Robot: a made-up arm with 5 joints. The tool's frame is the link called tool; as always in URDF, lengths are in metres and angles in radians. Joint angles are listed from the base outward.
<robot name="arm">
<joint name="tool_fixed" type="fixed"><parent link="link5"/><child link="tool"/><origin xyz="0.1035 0.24 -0.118" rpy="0 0 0"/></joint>
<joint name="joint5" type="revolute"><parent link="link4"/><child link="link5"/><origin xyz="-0.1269 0.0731 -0.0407" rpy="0 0 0"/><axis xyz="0 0 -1"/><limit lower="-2.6" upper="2.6"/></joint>
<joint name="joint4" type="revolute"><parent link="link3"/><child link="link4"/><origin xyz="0.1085 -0.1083 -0.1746" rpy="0 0 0"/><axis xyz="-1 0 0"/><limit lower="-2.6" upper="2.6"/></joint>
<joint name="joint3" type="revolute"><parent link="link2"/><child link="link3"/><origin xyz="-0.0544 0.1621 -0.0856" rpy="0 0 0"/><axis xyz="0 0 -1"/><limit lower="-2.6" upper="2.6"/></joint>
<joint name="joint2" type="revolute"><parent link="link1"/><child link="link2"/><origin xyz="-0.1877 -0.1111 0.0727" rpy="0 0 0"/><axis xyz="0 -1 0"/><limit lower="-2.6" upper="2.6"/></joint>
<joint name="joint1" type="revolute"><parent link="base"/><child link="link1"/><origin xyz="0 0 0.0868" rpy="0 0 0"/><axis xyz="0 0 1"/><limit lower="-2.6" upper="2.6"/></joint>
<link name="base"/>
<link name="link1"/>
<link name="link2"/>
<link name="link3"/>
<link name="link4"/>
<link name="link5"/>
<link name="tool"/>
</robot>
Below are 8 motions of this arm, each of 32 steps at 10 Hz.
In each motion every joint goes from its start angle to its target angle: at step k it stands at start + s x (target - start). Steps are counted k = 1, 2, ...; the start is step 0. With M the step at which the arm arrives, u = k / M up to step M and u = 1 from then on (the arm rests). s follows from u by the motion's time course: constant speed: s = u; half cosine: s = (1 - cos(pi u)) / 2; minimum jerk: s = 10 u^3 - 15 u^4 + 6 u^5.
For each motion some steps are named. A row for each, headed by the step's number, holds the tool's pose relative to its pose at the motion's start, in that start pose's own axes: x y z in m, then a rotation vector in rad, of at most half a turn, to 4 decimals.
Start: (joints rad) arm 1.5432 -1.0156 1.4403 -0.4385 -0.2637
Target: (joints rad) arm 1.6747 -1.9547 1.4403 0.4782 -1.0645
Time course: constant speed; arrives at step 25
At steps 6, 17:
6: -0.0797 -0.1157 -0.0668 -0.4174 0.1627 0.2016
17: -0.2318 -0.3990 0.0001 -1.1041 0.6534 0.4916

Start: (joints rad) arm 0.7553 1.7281 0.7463 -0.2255 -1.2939
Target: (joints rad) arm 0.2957 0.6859 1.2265 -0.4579 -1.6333
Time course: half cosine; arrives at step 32
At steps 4, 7, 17, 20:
4: -0.0116 0.0051 0.0030 0.0042 0.0333 -0.0064
7: -0.0335 0.0147 0.0099 0.0103 0.0993 -0.0208
17: -0.1290 0.0641 0.0621 -0.0090 0.4804 -0.1395
20: -0.1488 0.0792 0.0806 -0.0339 0.6048 -0.1876

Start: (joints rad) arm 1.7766 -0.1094 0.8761 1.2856 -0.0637
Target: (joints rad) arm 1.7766 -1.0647 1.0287 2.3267 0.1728
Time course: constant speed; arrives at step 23
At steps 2, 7, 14, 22, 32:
2: -0.0320 -0.0416 -0.0610 -0.1531 0.0337 0.0276
7: -0.1055 -0.1838 -0.1813 -0.5410 0.0843 0.1052
14: -0.1700 -0.4407 -0.2525 -1.0867 0.0732 0.2396
22: -0.1614 -0.7299 -0.1884 -1.6920 -0.0615 0.4420
32: -0.1539 -0.7605 -0.1712 -1.7647 -0.0878 0.4718

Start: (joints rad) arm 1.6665 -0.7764 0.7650 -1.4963 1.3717
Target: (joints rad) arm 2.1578 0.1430 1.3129 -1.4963 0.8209
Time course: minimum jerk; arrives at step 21
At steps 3, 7, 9, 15, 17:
3: -0.0055 0.0088 0.0012 0.0078 0.0078 0.0333
7: -0.0556 0.0697 0.0115 0.0708 0.0820 0.2912
9: -0.1028 0.1072 0.0211 0.1260 0.1608 0.4946
15: -0.2361 0.1558 0.0618 0.3230 0.4872 1.0037
17: -0.2554 0.1574 0.0714 0.3671 0.5620 1.0758

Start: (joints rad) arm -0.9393 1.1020 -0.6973 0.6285 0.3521
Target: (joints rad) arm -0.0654 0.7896 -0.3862 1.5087 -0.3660
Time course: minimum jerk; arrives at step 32
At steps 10, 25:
10: -0.0355 0.0202 0.0061 -0.0020 -0.0466 0.1166
25: -0.2086 0.0324 -0.0165 -0.1067 -0.2257 0.6605

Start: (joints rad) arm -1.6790 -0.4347 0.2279 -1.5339 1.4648
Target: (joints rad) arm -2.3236 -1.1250 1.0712 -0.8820 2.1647
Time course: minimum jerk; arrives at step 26
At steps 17, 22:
17: 0.0701 -0.4019 -0.0485 0.9058 -0.3192 -1.4064
22: -0.0203 -0.5043 -0.1374 1.0777 -0.3536 -1.8367

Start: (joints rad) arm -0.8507 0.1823 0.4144 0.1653 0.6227
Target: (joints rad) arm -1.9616 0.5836 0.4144 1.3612 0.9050
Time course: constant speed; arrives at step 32
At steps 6, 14, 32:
6: 0.0652 -0.0225 -0.0266 -0.1703 -0.1644 -0.2725
14: 0.1352 -0.0977 -0.0329 -0.4394 -0.3543 -0.6409
32: 0.1064 -0.3243 0.0805 -1.2380 -0.6317 -1.4183

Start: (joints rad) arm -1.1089 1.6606 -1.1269 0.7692 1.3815
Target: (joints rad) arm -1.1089 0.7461 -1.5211 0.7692 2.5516
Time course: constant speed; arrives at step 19
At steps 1, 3, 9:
1: -0.0088 -0.0058 0.0069 0.0068 0.0431 -0.0326
3: -0.0256 -0.0187 0.0203 0.0144 0.1315 -0.0995
9: -0.0736 -0.0678 0.0566 -0.0150 0.4084 -0.3109

